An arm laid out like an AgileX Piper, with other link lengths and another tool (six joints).
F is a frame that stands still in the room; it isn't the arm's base.
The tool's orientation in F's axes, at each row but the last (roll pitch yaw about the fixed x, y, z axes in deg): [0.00, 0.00, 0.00]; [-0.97, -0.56, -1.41]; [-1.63, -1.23, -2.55]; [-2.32, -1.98, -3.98]
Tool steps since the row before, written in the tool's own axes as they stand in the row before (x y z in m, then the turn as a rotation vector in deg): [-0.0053, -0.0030, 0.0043, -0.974, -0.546, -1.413]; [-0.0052, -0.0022, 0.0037, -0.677, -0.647, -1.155]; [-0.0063, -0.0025, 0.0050, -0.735, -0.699, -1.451]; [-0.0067, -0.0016, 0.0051, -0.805, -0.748, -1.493]
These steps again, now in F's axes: [-0.0053, -0.0030, 0.0043, -0.974, -0.546, -1.413]; [-0.0053, -0.0020, 0.0037, -0.682, -0.650, -1.150]; [-0.0065, -0.0021, 0.0049, -0.736, -0.708, -1.446]; [-0.0070, -0.0009, 0.0049, -0.808, -0.754, -1.488]
